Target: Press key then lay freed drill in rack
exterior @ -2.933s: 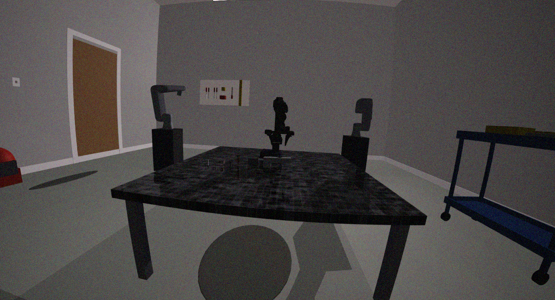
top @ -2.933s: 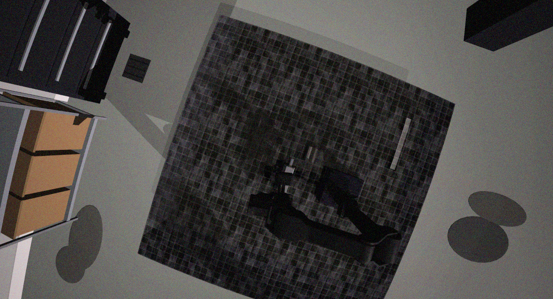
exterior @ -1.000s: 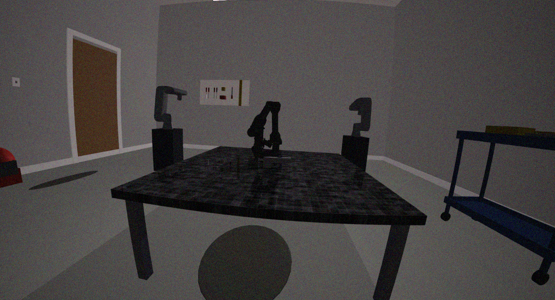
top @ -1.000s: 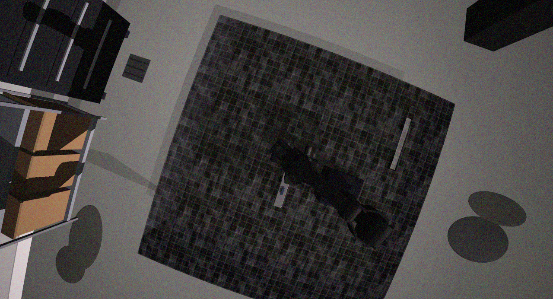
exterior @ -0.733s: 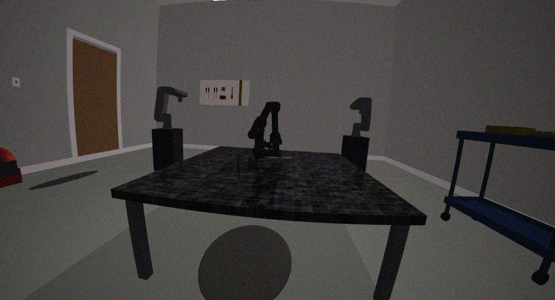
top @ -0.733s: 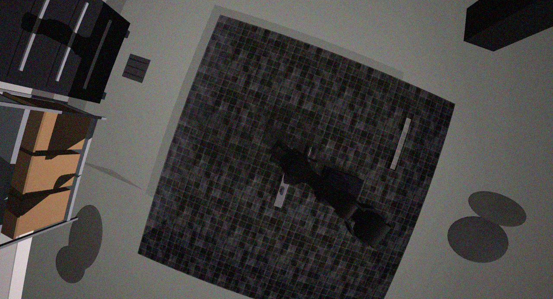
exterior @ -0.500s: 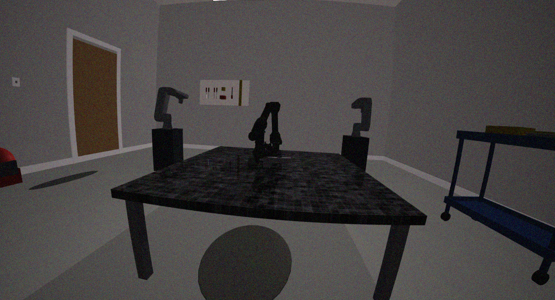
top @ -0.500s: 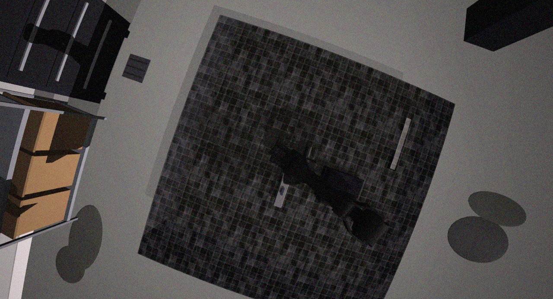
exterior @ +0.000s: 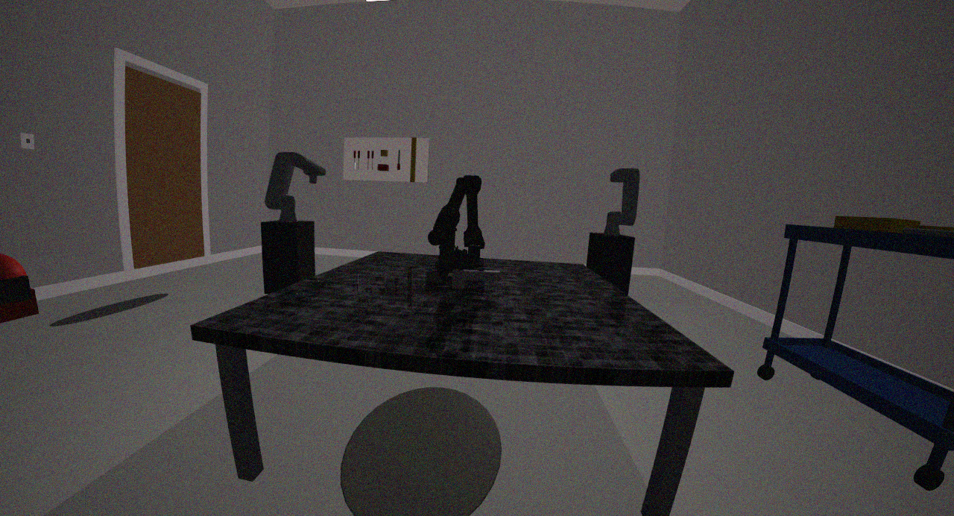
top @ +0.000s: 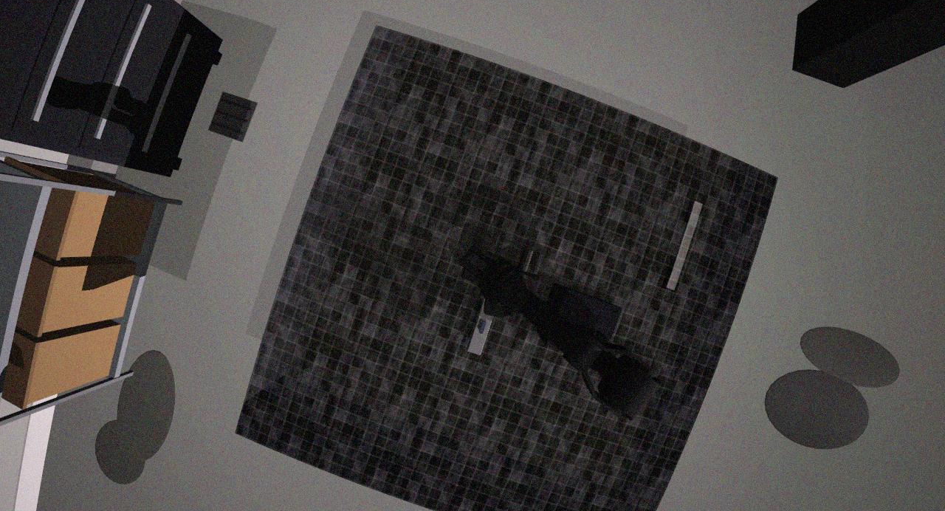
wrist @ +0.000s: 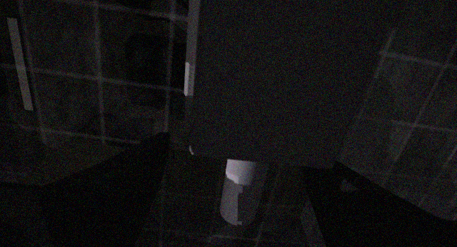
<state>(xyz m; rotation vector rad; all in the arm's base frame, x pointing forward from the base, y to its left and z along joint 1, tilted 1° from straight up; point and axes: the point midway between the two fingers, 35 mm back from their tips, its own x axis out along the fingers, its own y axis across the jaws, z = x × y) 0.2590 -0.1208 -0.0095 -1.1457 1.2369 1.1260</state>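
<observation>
Now: gripper tip 5 cm to the right of the drill, 3 cm below it and 1 cm short of it. Round my gripper tip: dark grey block 11 cm to the left, 3 cm above, 1 cm ahead.
</observation>
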